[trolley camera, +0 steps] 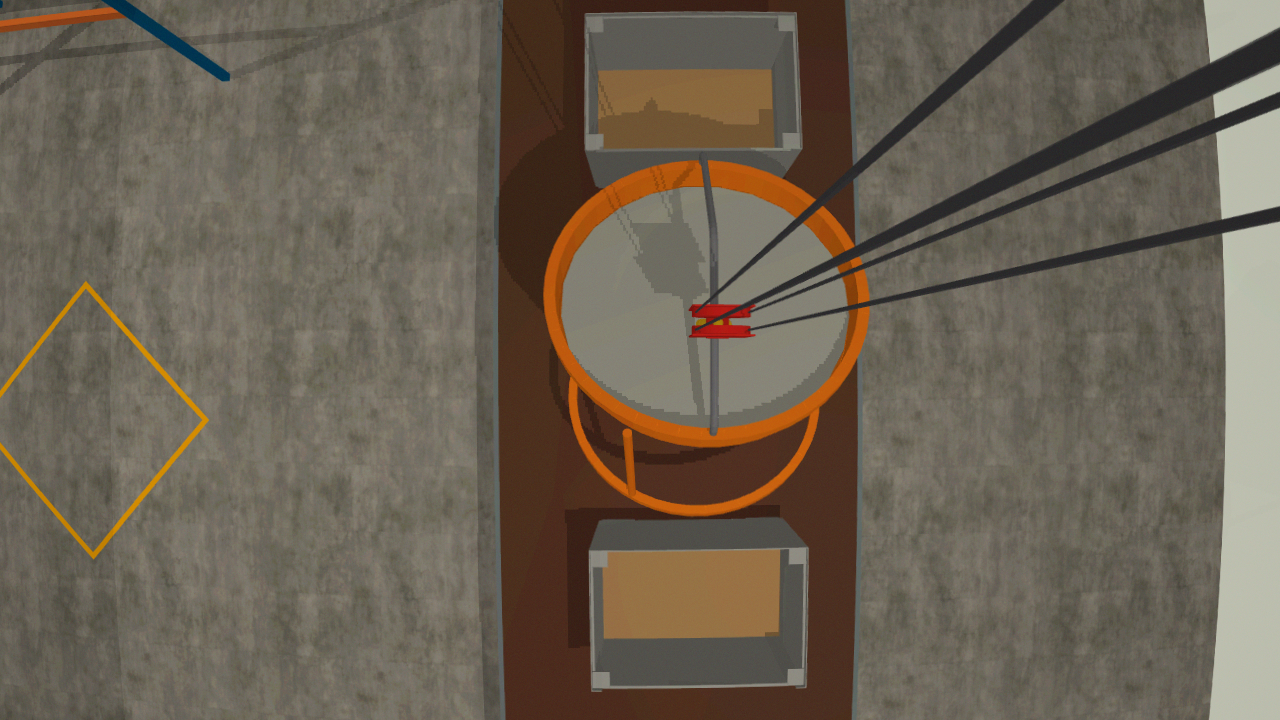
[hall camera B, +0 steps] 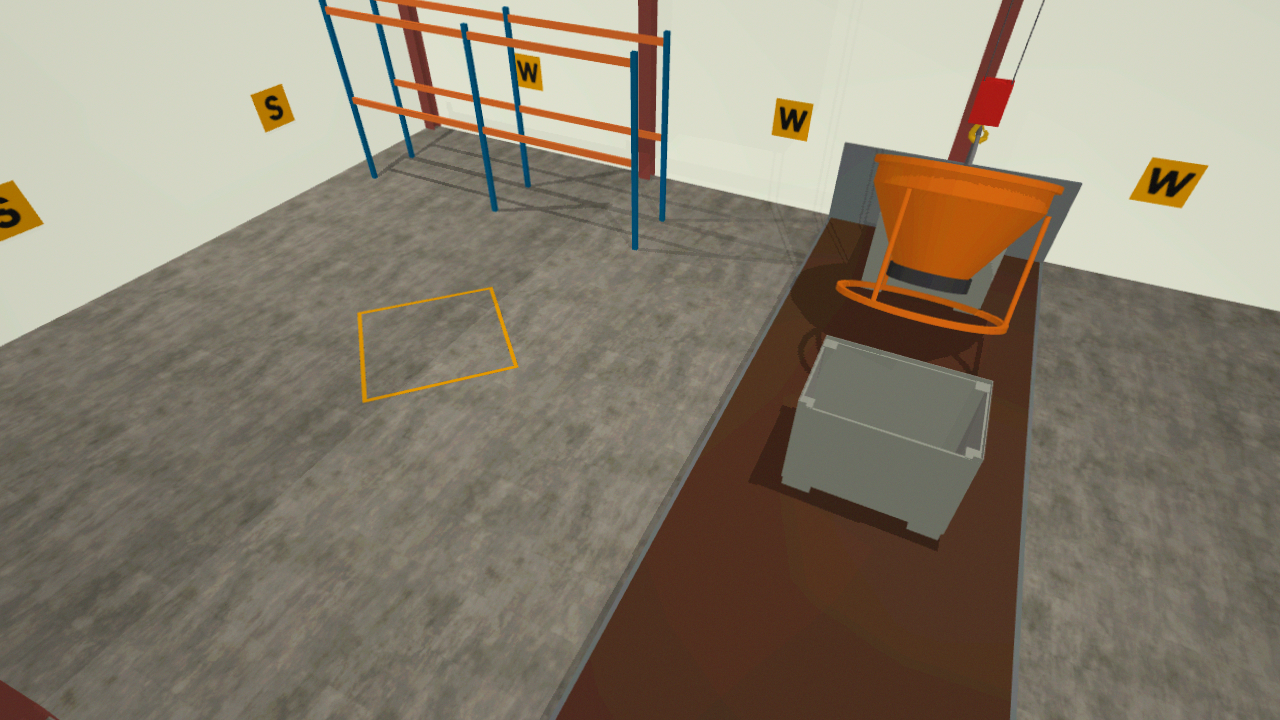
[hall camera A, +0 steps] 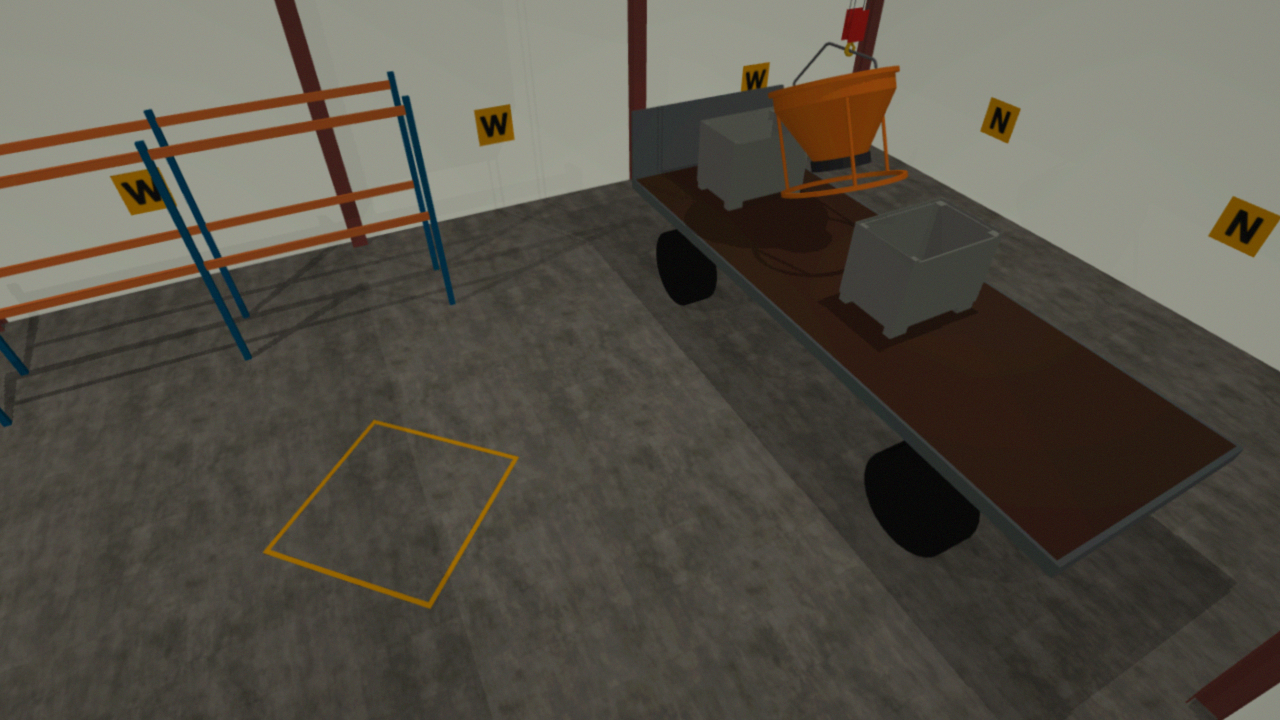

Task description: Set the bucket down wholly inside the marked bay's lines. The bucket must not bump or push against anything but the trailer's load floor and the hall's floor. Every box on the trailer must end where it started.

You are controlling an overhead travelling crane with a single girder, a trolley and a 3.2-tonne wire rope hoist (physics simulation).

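The orange bucket [hall camera A: 836,116] [hall camera B: 962,223] [trolley camera: 626,358] hangs tilted from my hook [hall camera A: 849,49] [hall camera B: 978,134] [trolley camera: 711,321], which holds its grey bail. Its base ring is above the trailer's load floor [hall camera A: 1056,402] [hall camera B: 805,608] [trolley camera: 537,626], its shadow apart below. One grey box [hall camera A: 886,277] [hall camera B: 886,474] [trolley camera: 698,662] stands on the near side. The other grey box [hall camera A: 729,161] [trolley camera: 689,40] stands by the headboard, partly hidden by the bucket in both hall views. In the trolley view the ring's edge shows close to the near box. The yellow bay outline [hall camera A: 445,439] [hall camera B: 425,300] [trolley camera: 146,351] is on the floor beside the trailer.
The blue and orange rack [hall camera A: 193,250] [hall camera B: 634,152] [trolley camera: 170,37] stands along the W wall, beyond the bay. The trailer's grey headboard [hall camera A: 662,134] [hall camera B: 850,183] stands at its far end. The red hook block [hall camera A: 854,25] [hall camera B: 991,101] is above the bucket.
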